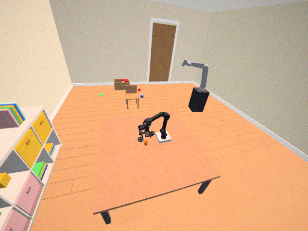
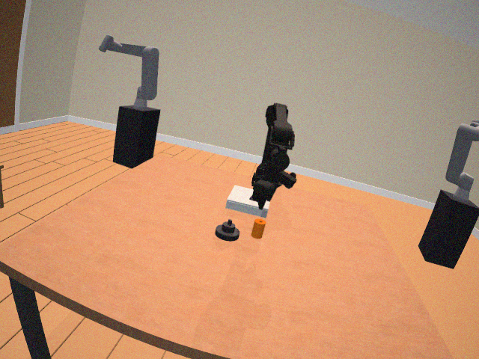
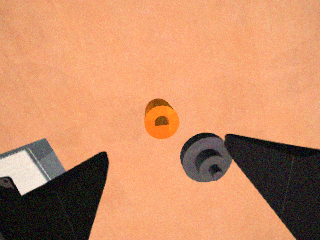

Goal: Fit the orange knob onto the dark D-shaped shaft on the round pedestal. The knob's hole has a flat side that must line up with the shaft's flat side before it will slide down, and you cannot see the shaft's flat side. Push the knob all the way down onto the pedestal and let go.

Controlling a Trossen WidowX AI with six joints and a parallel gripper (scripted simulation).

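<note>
Now: the orange knob 9 cm below my gripper tip. Round my gripper tip: pedestal 9 cm to the right, 9 cm below, 7 cm ahead.
</note>
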